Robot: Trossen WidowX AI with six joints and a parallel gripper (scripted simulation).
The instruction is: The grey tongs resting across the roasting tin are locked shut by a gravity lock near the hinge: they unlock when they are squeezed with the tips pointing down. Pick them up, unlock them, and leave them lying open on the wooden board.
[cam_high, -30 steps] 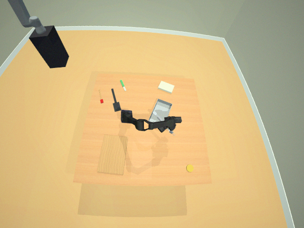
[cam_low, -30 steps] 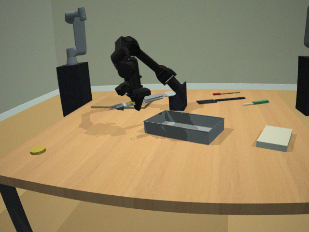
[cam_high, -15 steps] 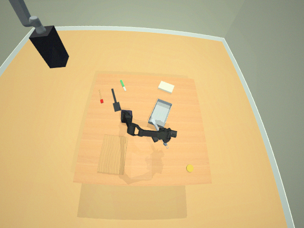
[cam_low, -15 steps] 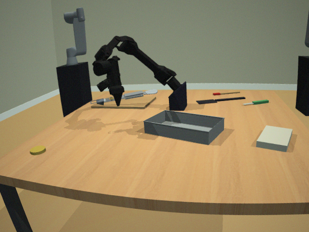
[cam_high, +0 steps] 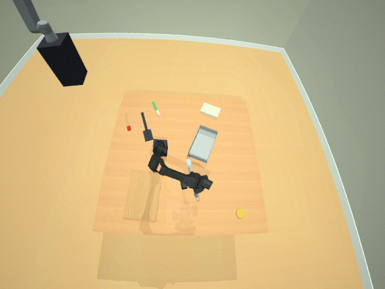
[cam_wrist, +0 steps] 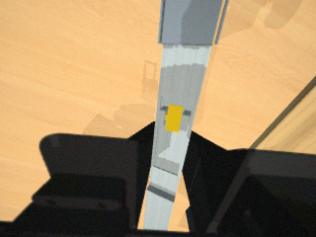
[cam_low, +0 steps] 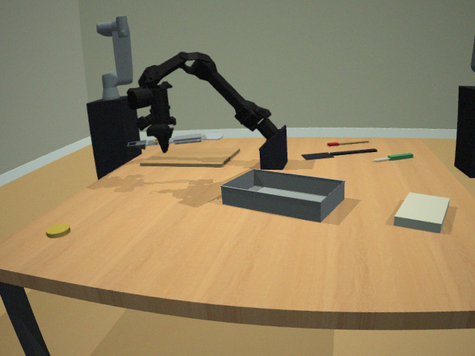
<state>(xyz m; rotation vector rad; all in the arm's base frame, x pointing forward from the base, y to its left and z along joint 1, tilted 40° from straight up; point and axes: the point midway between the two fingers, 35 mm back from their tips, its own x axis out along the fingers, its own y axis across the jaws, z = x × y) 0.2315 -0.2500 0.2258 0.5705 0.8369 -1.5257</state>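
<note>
Now: the wooden board 370 mm behind my gripper tip, 120 mm below it and 20 mm to the right of it. Also, from my gripper tip: grey roasting tin: 370 mm to the left, 140 mm ahead, 100 mm below; dark spatula: 580 mm to the left, 360 mm behind, 120 mm below; yellow lock piece: 40 mm above, 20 mm to the right.
</note>
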